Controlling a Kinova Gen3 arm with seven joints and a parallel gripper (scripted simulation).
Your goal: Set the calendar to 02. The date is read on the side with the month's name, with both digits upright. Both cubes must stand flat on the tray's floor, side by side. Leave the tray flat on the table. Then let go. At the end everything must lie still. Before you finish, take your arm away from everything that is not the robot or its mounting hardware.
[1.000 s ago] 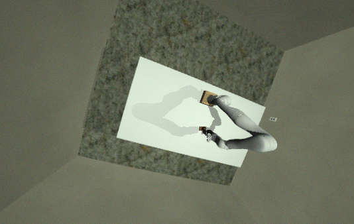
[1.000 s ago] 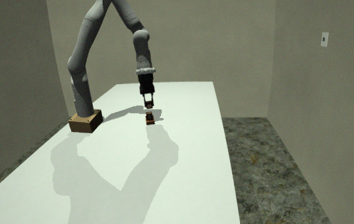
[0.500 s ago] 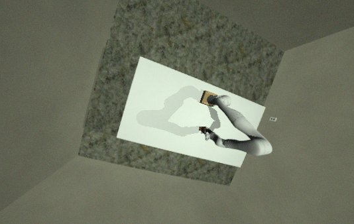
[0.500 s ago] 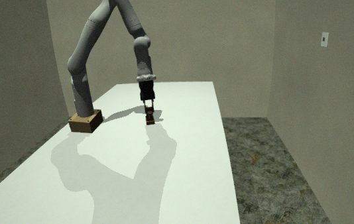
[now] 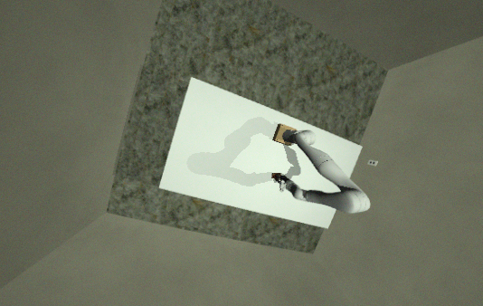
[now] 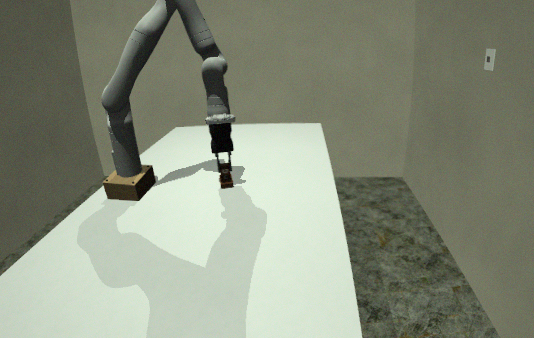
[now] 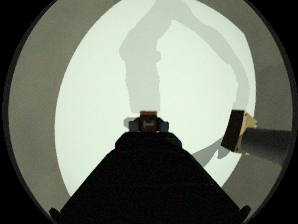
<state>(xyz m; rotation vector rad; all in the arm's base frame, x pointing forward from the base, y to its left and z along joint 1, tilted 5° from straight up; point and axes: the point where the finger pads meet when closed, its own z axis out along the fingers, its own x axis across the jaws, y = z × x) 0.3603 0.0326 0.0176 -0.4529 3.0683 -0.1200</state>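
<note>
Now: the brown calendar cube 10 mm below my hand. Also, from my hand: brown tray (60 mm below, 20 mm to the left, 10 mm behind).
</note>
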